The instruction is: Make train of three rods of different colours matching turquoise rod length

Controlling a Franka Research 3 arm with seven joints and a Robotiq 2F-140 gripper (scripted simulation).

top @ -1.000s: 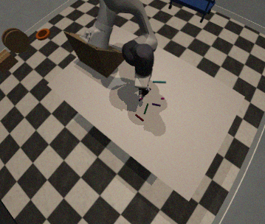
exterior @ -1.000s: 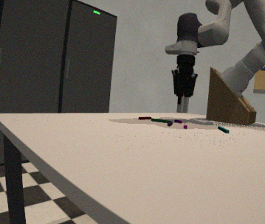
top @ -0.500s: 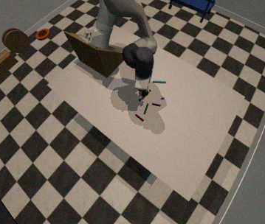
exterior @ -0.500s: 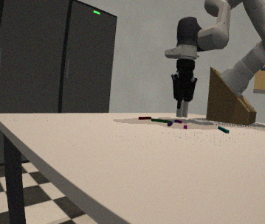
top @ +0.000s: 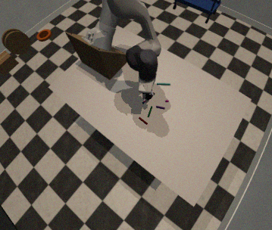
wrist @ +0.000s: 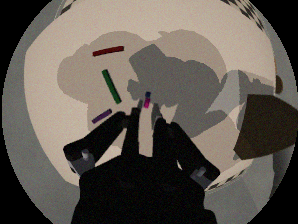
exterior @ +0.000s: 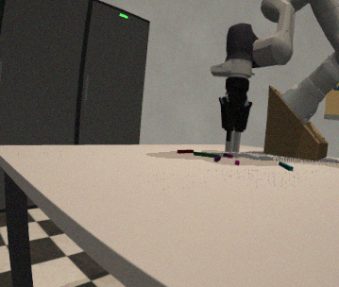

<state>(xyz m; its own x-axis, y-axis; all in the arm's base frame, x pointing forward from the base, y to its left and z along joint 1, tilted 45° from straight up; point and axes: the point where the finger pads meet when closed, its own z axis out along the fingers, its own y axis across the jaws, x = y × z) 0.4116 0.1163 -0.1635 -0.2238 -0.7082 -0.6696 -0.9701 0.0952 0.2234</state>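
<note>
My gripper is now 5 cm above the blue rod and 2 cm to the left of it. The rest, counted from my hand: purple rod: 11 cm ahead, 5 cm below, 3 cm to the left; then red rod: 12 cm to the right, 8 cm ahead, 5 cm below; then green rod: 8 cm ahead, 5 cm below, 4 cm to the right.
</note>
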